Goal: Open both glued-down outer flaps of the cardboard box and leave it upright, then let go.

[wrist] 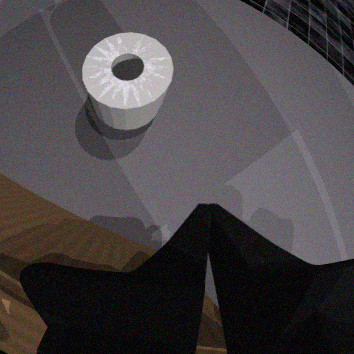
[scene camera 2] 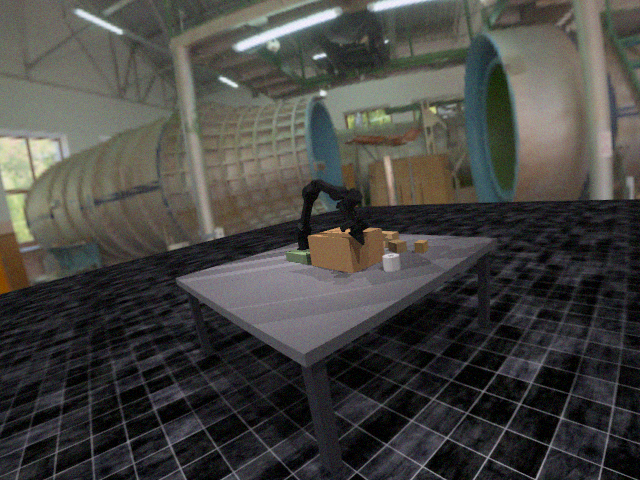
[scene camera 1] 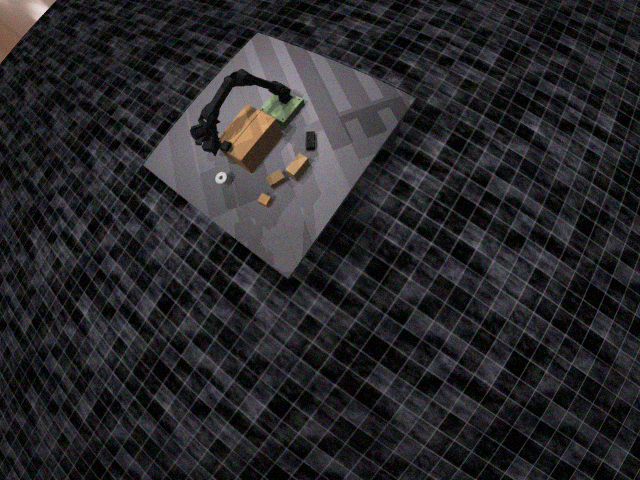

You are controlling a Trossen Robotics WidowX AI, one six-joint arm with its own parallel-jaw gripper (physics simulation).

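Places are measured from the arm's base along level axes (x back, y right, z up), in millimetres.
Pixels of known places: gripper, fingertip midpoint: [wrist: 206, 212] [scene camera 2: 363, 244] [scene camera 1: 215, 155]; arm's base, origin of the base link: [scene camera 2: 304, 248] [scene camera 1: 285, 98].
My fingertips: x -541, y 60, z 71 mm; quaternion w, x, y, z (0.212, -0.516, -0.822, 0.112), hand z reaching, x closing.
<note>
For each thing: its top centre in the pictures, then the offset to it from my fingertips. Level surfaces: height alone.
- cardboard box, middle of its top: [scene camera 2: 343, 232] [scene camera 1: 244, 130] dx +198, dy -73, dz +33 mm
- white roll, middle of its top: [wrist: 127, 66] [scene camera 2: 390, 255] [scene camera 1: 220, 177] dx -79, dy -78, dz -62 mm
- black item, middle of its top: [scene camera 1: 310, 139] dx +395, dy -358, dz -90 mm
- grey table, its level: dz -123 mm
The cardboard box [scene camera 1: 251, 135] [scene camera 2: 333, 253] [wrist: 35, 225] stands upright on the table. In scene camera 1 its top looks covered, with a seam running along it; whether either outer flap is slightly raised is too small to tell. My gripper [scene camera 1: 215, 152] [scene camera 2: 362, 241] [wrist: 206, 212] is shut and empty. It points down just outside the box's end that faces the white roll, near a top corner. Whether the fingertips touch the box cannot be seen. In the wrist view the fingers hide part of the box, and part of it shows at the lower left.
A white roll [scene camera 1: 220, 177] [scene camera 2: 391, 262] [wrist: 126, 82] stands near that end. Small cardboard blocks [scene camera 1: 297, 165] [scene camera 1: 276, 178] [scene camera 1: 264, 199] and a black item [scene camera 1: 310, 140] lie beyond the box. A green plate [scene camera 1: 281, 109] [scene camera 2: 297, 256] lies by the arm's base. All are on the grey table [scene camera 1: 289, 258] [scene camera 2: 305, 330].
</note>
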